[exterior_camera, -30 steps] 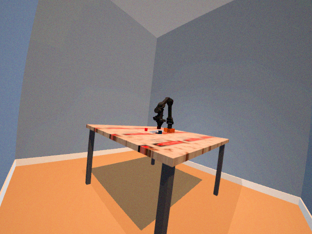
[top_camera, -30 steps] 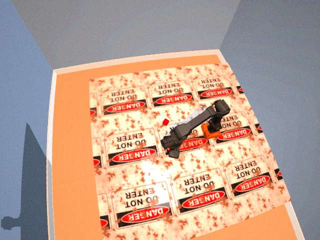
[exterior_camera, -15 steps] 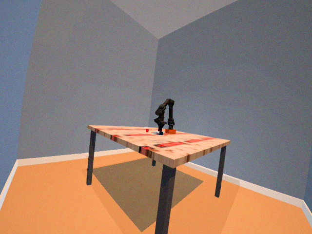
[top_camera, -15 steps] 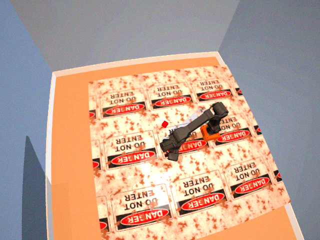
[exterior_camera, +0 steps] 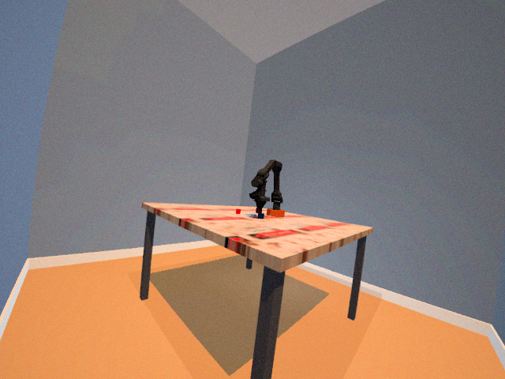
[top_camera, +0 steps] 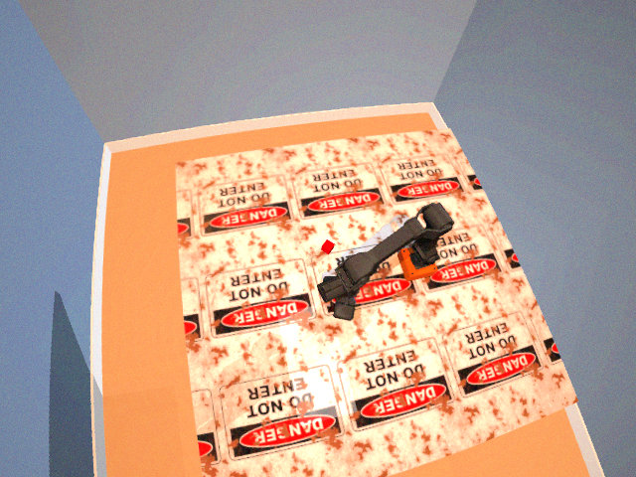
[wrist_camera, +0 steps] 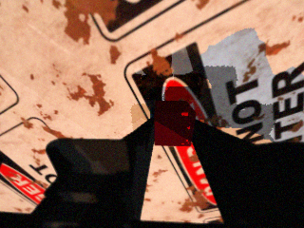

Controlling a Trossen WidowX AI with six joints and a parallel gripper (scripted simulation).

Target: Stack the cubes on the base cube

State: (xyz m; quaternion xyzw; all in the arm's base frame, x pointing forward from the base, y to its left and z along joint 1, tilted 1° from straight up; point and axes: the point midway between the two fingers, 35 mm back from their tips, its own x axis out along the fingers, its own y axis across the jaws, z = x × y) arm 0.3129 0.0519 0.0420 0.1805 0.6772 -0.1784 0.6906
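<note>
The blue base cube lies 2 cm behind my gripper tip, 1 cm to the left of it and 4 cm below it.
</note>
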